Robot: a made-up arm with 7 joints.
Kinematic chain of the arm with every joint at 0, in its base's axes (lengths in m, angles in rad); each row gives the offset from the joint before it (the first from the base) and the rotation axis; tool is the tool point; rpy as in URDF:
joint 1: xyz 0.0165 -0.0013 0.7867 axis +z
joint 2: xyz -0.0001 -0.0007 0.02 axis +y
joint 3: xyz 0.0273 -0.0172 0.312 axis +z
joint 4: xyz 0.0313 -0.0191 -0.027 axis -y
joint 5: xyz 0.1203 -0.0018 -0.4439 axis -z
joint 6: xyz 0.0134 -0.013 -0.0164 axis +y
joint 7: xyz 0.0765 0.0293 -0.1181 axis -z
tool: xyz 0.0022 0.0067 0.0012 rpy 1.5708 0 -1.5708
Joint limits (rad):
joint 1: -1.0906..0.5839
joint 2: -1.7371..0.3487
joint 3: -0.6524..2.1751
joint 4: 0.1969..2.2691
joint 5: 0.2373..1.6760
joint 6: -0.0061..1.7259
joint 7: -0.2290..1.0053
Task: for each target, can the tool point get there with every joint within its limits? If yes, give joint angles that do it. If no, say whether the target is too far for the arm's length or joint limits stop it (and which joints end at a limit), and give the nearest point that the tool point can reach.
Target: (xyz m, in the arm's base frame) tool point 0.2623 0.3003 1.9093
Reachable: no: too far | nearest point 0.2089 0.2258 1.6553 | short by 0.270 m
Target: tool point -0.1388 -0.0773 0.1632
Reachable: no: joint limits stop it (at a limit: joint 1, joint 2, joint 3, joint 4, joint 5, joint 7) | nearest point -0.0807 -0.1864 0.4623 | short by 0.324 m
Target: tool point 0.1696 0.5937 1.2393
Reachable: yes | joints -0.2608 0.0112 1.6863 1.5707 1.3291 0.5402 0.0076
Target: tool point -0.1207 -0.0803 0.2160
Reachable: no: joint limits stop it (at a limit: joint 1, joint 2, joint 3, joint 4, joint 5, joint 7) | nearest point -0.0782 -0.1811 0.4639 | short by 0.271 m
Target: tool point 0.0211 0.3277 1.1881
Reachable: yes | joints 0.2561 -1.4345 0.5848 0.7737 1.1893 1.5249 0.5956
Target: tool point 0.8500 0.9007 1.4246
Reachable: no: too far | nearest point 0.5297 0.5251 1.2564 | short by 0.521 m
